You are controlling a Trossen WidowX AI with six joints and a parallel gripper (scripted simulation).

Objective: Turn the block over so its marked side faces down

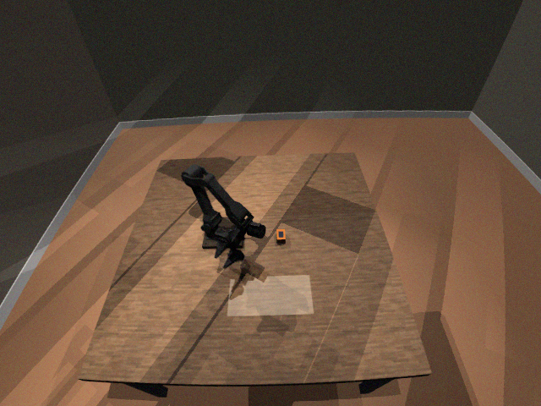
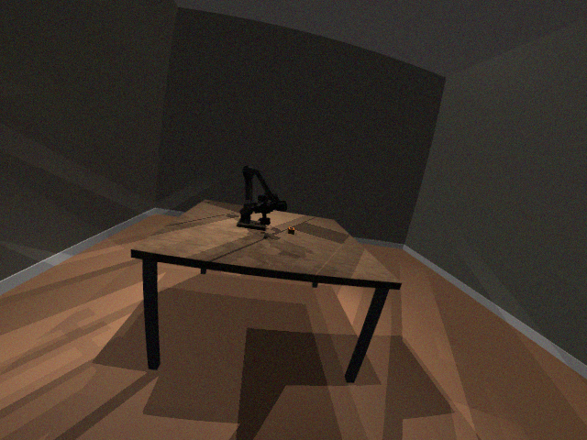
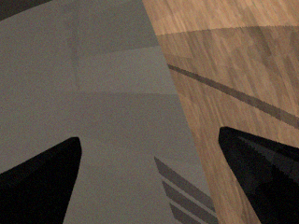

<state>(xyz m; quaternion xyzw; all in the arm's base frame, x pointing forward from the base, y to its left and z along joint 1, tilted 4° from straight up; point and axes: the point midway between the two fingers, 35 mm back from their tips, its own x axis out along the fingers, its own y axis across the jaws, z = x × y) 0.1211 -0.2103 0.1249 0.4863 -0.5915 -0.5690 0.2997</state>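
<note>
My gripper tip is 22 cm short of the orange block, 25 cm to the right of it and 13 cm above it.
</note>
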